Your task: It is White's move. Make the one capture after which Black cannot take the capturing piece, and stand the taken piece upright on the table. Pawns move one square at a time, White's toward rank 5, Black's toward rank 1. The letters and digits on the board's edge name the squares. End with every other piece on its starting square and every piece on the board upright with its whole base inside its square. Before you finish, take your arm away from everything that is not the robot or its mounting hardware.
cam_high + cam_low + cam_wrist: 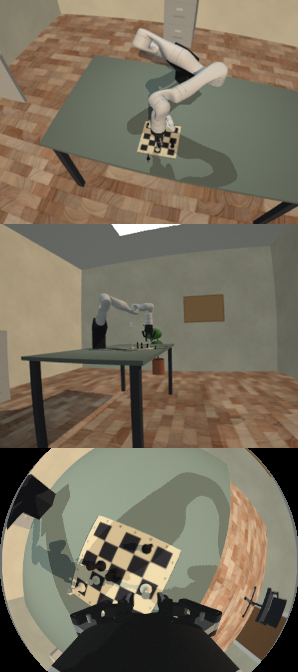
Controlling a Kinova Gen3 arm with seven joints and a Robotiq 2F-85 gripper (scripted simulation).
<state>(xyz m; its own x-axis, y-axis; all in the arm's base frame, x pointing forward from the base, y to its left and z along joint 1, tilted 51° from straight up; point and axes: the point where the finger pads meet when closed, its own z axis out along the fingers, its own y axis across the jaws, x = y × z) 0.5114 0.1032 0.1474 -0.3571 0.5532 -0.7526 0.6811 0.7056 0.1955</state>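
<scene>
The white piece is 50 mm below my hand. Round my hand: black piece (70 mm ahead, 40 mm to the right, 70 mm below); then white chess piece (140 mm behind, 80 mm to the right, 50 mm below); then chessboard (70 mm behind, 80 mm below).
</scene>
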